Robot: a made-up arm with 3 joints. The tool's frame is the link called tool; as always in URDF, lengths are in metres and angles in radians. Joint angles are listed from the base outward.
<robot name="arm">
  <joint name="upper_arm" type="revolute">
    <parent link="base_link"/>
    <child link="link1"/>
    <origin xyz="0 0 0.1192" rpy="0 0 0"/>
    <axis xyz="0 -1 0"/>
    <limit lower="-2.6" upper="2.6"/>
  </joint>
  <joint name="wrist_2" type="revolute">
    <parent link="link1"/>
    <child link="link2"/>
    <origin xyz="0.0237 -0.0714 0.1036" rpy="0 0 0"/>
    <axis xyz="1 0 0"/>
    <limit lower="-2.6" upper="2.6"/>
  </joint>
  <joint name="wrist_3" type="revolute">
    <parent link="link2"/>
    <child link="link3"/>
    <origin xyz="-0.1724 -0.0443 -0.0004" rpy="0 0 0"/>
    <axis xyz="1 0 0"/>
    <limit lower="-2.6" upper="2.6"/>
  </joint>
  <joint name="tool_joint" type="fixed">
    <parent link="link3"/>
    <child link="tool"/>
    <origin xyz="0.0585 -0.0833 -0.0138" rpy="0 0 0"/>
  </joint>
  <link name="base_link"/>
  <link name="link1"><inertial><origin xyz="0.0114 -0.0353 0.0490"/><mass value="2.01"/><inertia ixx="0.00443" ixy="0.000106" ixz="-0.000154" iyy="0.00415" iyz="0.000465" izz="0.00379"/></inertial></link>
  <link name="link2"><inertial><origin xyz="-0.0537 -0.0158 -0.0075"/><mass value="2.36"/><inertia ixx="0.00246" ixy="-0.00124" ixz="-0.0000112" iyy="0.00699" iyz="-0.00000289" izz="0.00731"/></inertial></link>
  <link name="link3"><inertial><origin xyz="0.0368 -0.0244 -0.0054"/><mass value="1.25"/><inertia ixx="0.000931" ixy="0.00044" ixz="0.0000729" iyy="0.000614" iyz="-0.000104" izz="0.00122"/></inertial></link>
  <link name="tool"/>
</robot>
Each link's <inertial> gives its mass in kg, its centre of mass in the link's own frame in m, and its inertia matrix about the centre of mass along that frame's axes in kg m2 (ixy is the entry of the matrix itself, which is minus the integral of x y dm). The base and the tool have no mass. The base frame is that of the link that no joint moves.
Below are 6 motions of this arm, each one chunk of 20 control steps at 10 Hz.
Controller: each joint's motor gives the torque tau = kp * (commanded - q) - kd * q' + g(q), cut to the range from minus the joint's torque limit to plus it. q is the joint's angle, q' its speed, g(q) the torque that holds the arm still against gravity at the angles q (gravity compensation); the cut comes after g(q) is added. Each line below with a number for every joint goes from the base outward.
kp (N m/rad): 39 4 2.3
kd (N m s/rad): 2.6 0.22 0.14
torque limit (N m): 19 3.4 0.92
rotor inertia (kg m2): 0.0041 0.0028 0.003
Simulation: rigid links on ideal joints. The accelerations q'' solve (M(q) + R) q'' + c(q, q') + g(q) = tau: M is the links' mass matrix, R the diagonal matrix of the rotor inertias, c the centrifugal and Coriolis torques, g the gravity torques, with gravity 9.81 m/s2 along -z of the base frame. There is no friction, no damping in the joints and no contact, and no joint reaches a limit. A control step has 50 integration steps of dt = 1/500 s. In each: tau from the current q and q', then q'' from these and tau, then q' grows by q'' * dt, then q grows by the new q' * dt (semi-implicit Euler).
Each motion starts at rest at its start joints. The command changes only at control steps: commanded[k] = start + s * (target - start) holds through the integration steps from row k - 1 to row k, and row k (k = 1, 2, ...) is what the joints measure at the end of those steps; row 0 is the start. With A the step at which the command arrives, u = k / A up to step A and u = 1 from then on. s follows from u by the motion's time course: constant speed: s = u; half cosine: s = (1 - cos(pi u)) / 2; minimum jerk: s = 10 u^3 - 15 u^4 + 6 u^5; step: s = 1 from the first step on.
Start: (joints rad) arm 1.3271 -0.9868 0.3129
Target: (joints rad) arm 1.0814 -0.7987 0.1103
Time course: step
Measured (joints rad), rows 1 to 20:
1: 1.1390 -0.8062 0.1505
2: 1.0714 -0.8204 0.0977
3: 1.0765 -0.8162 0.0982
4: 1.0818 -0.7952 0.1117
5: 1.0822 -0.7935 0.1139
6: 1.0815 -0.7987 0.1105
7: 1.0812 -0.8000 0.1095
8: 1.0814 -0.7989 0.1101
9: 1.0814 -0.7984 0.1105
10: 1.0814 -0.7986 0.1104
11: 1.0814 -0.7987 0.1103
12: 1.0814 -0.7987 0.1103
13: 1.0814 -0.7987 0.1103
14: 1.0814 -0.7987 0.1103
15: 1.0814 -0.7987 0.1103
16: 1.0814 -0.7987 0.1103
17: 1.0814 -0.7987 0.1103
18: 1.0814 -0.7987 0.1103
19: 1.0814 -0.7987 0.1103
20: 1.0814 -0.7987 0.1103

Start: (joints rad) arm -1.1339 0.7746 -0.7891
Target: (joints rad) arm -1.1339 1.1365 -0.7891
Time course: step
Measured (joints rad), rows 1 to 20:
1: -1.1375 1.0520 -0.8190
2: -1.1299 1.1907 -0.7575
3: -1.1320 1.1577 -0.7724
4: -1.1343 1.1271 -0.7946
5: -1.1344 1.1309 -0.7934
6: -1.1338 1.1379 -0.7884
7: -1.1338 1.1379 -0.7881
8: -1.1339 1.1363 -0.7891
9: -1.1339 1.1362 -0.7893
10: -1.1339 1.1365 -0.7891
11: -1.1339 1.1366 -0.7891
12: -1.1339 1.1365 -0.7891
13: -1.1339 1.1365 -0.7891
14: -1.1339 1.1365 -0.7891
15: -1.1339 1.1365 -0.7891
16: -1.1339 1.1365 -0.7891
17: -1.1339 1.1365 -0.7891
18: -1.1339 1.1365 -0.7891
19: -1.1339 1.1365 -0.7891
20: -1.1339 1.1365 -0.7891

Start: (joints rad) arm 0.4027 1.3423 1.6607
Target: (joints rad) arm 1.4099 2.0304 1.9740
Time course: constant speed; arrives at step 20
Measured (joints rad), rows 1 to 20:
1: 0.4430 1.3724 1.6752
2: 0.4933 1.4091 1.6893
3: 0.5438 1.4433 1.7046
4: 0.5941 1.4775 1.7202
5: 0.6445 1.5118 1.7360
6: 0.6949 1.5462 1.7517
7: 0.7452 1.5805 1.7675
8: 0.7956 1.6148 1.7832
9: 0.8460 1.6492 1.7989
10: 0.8963 1.6835 1.8146
11: 0.9467 1.7178 1.8304
12: 0.9970 1.7522 1.8461
13: 1.0474 1.7865 1.8618
14: 1.0978 1.8209 1.8776
15: 1.1482 1.8552 1.8933
16: 1.1985 1.8895 1.9091
17: 1.2489 1.9239 1.9248
18: 1.2993 1.9583 1.9405
19: 1.3496 1.9926 1.9563
20: 1.4000 2.0270 1.9720

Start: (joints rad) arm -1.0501 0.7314 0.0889
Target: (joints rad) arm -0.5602 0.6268 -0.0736
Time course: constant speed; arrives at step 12
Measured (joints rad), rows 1 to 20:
1: -1.0175 0.7208 0.0761
2: -0.9768 0.7145 0.0626
3: -0.9358 0.7074 0.0500
4: -0.8950 0.6985 0.0364
5: -0.8542 0.6894 0.0226
6: -0.8134 0.6807 0.0091
7: -0.7726 0.6720 -0.0044
8: -0.7317 0.6634 -0.0179
9: -0.6909 0.6546 -0.0315
10: -0.6501 0.6459 -0.0450
11: -0.6093 0.6372 -0.0585
12: -0.5684 0.6285 -0.0721
13: -0.5601 0.6312 -0.0721
14: -0.5600 0.6282 -0.0727
15: -0.5602 0.6261 -0.0740
16: -0.5602 0.6264 -0.0739
17: -0.5602 0.6269 -0.0735
18: -0.5602 0.6269 -0.0735
19: -0.5602 0.6268 -0.0736
20: -0.5602 0.6268 -0.0736

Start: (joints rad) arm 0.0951 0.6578 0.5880
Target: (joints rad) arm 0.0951 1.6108 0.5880
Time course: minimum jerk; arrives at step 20
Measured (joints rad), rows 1 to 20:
1: 0.0951 0.6587 0.5879
2: 0.0950 0.6645 0.5875
3: 0.0950 0.6804 0.5872
4: 0.0950 0.7091 0.5872
5: 0.0951 0.7517 0.5874
6: 0.0952 0.8078 0.5876
7: 0.0953 0.8761 0.5879
8: 0.0954 0.9544 0.5883
9: 0.0954 1.0397 0.5886
10: 0.0954 1.1288 0.5890
11: 0.0954 1.2181 0.5893
12: 0.0954 1.3041 0.5896
13: 0.0953 1.3834 0.5898
14: 0.0952 1.4531 0.5900
15: 0.0951 1.5108 0.5900
16: 0.0951 1.5552 0.5900
17: 0.0950 1.5859 0.5898
18: 0.0950 1.6036 0.5895
19: 0.0950 1.6108 0.5891
20: 0.0951 1.6115 0.5885

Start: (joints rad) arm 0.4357 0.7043 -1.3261
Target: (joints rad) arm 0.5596 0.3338 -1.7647
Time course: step
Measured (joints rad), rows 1 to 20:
1: 0.5393 0.4046 -1.6523
2: 0.5540 0.2872 -1.8014
3: 0.5580 0.3241 -1.7753
4: 0.5605 0.3412 -1.7600
5: 0.5600 0.3357 -1.7632
6: 0.5595 0.3327 -1.7654
7: 0.5595 0.3335 -1.7650
8: 0.5596 0.3340 -1.7646
9: 0.5596 0.3339 -1.7647
10: 0.5596 0.3338 -1.7647
11: 0.5596 0.3338 -1.7647
12: 0.5596 0.3338 -1.7647
13: 0.5596 0.3338 -1.7647
14: 0.5596 0.3338 -1.7647
15: 0.5596 0.3338 -1.7647
16: 0.5596 0.3338 -1.7647
17: 0.5596 0.3338 -1.7647
18: 0.5596 0.3338 -1.7647
19: 0.5596 0.3338 -1.7647
20: 0.5596 0.3338 -1.7647

